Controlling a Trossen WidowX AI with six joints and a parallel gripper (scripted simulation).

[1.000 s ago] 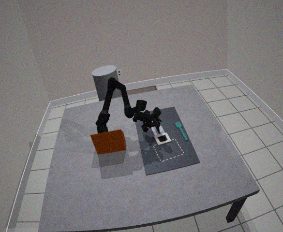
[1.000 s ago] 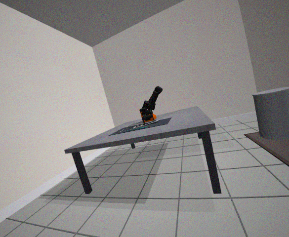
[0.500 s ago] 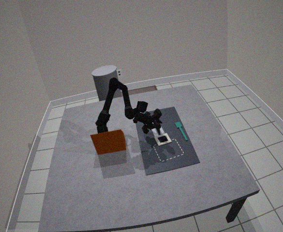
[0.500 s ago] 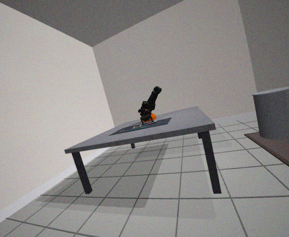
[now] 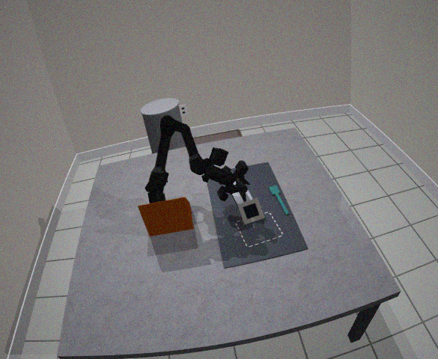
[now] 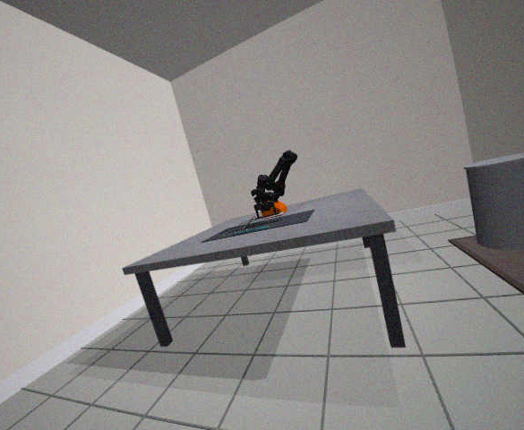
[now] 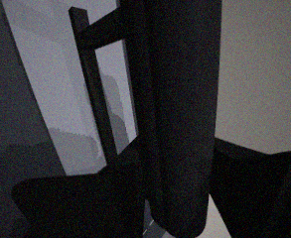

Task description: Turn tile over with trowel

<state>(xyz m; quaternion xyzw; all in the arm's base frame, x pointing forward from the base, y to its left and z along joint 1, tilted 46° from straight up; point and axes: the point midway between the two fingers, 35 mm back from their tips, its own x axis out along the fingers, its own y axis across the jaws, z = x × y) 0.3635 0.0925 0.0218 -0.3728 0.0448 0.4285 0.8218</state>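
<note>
My gripper tip is now 10 cm to the left of the beige square tile and 6 cm above it. Round my gripper tip: teal trowel 14 cm ahead, 8 cm below; then dark mat 4 cm to the right, 10 cm below.
</note>
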